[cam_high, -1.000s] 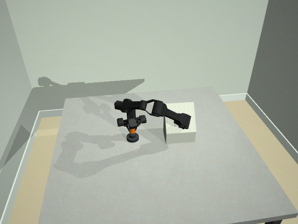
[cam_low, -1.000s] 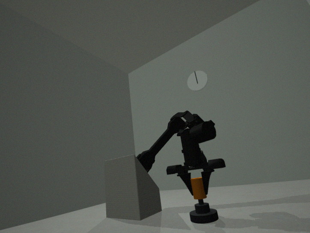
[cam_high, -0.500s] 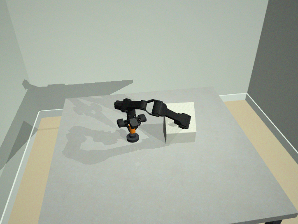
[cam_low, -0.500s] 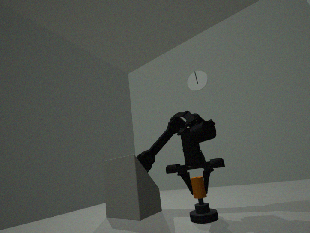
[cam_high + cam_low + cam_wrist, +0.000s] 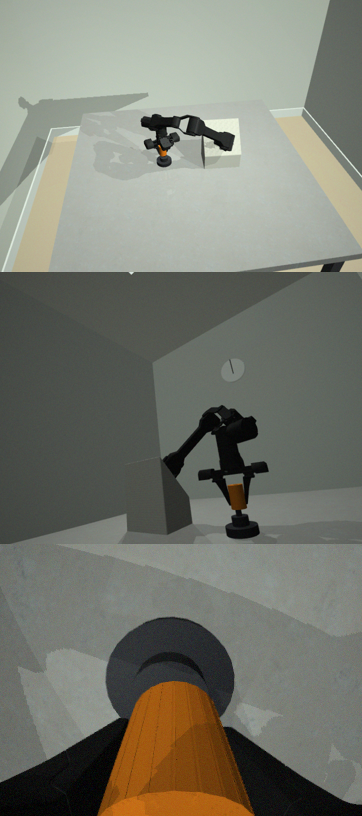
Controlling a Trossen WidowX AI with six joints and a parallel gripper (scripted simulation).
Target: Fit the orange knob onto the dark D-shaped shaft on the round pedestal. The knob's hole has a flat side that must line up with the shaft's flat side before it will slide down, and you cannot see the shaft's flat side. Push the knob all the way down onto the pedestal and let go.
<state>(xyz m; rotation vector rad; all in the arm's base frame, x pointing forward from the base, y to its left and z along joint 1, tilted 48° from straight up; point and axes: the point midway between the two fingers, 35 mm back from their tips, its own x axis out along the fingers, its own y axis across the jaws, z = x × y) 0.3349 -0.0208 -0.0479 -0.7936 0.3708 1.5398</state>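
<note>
Right now my gripper tip is 20 mm below the orange knob. Round my gripper tip: dark pedestal (40 mm below).
</note>
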